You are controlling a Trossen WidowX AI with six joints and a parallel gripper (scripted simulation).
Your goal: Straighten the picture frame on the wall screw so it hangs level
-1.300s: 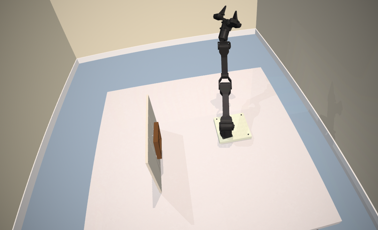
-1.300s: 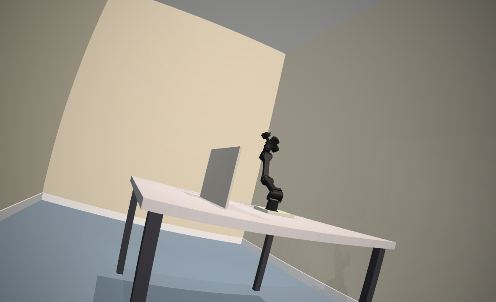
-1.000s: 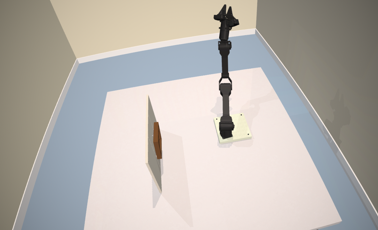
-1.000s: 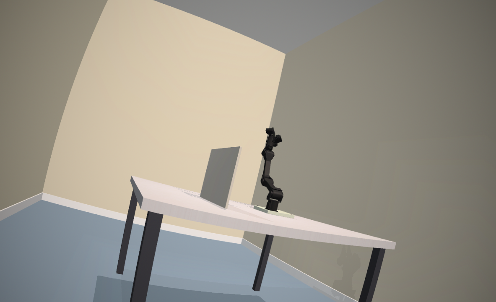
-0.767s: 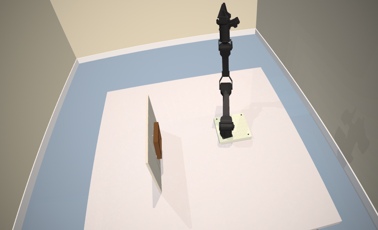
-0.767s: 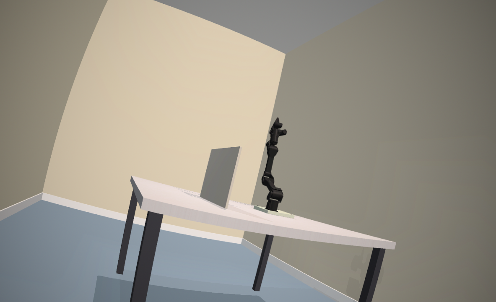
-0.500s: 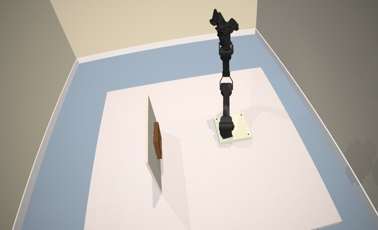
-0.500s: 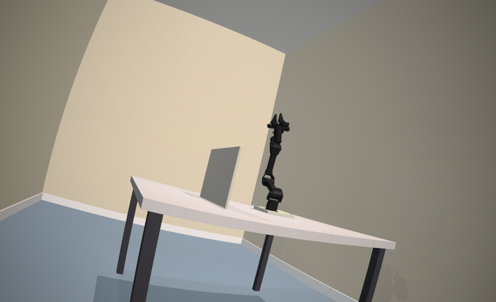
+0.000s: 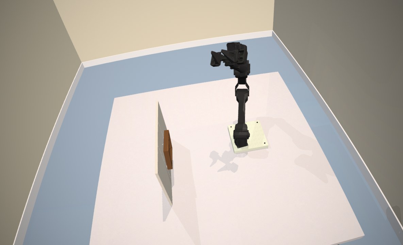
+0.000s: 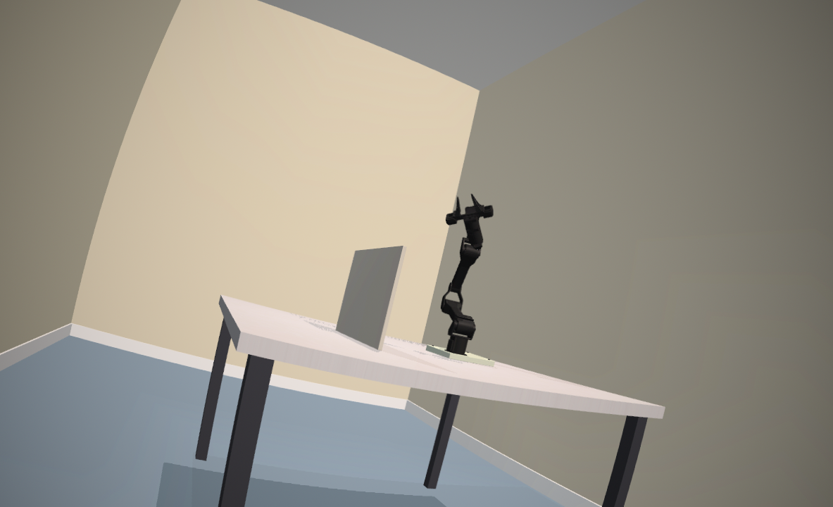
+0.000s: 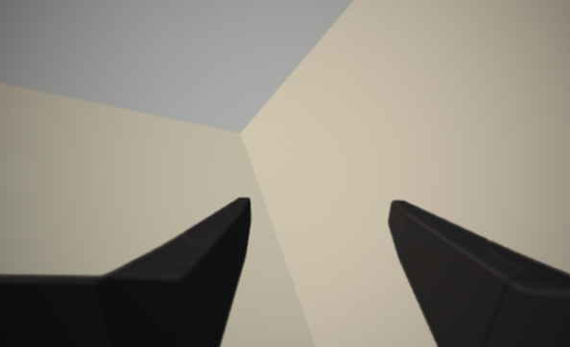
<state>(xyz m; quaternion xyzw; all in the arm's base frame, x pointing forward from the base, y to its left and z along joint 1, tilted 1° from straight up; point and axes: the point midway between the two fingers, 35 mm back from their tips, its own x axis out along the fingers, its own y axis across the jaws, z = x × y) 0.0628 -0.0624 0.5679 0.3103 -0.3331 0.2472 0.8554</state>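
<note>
Now: the picture frame 320 mm ahead of my gripper tip, 70 mm to the left of it and 460 mm below it. From my gripper tip the other things lie so: grey panel (330 mm ahead, 80 mm to the left, 460 mm below).
</note>
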